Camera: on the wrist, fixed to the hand. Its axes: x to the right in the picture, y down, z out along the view.
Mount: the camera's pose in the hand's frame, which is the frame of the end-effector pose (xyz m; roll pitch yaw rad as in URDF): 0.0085 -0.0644 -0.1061 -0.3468 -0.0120 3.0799
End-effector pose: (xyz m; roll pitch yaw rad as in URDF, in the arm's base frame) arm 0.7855 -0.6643 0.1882 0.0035 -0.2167 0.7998
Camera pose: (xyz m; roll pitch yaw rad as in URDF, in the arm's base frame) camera 0.8531 -0.6866 0.0862 -0.3638 0.2041 -2.4047
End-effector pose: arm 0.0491 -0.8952 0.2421 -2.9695 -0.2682 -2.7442
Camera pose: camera 0.0873 -0.9283 0.3558 2.6392 0.2901 0.4587
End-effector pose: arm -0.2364 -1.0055 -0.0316 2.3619 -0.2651 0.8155
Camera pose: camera -0.3238 -0.9228 -0.0003 -2.6959 0.2299 -2.2724
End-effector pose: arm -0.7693 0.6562 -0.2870 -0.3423 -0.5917 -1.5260
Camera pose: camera -0.8632 0.6012 -0.3473 -0.0471 0.5998 1.5403
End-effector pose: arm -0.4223 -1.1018 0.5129 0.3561 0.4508 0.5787
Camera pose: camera -0.4476 -1.1462 0.3995 -0.6760 -0.4828 -2.6234
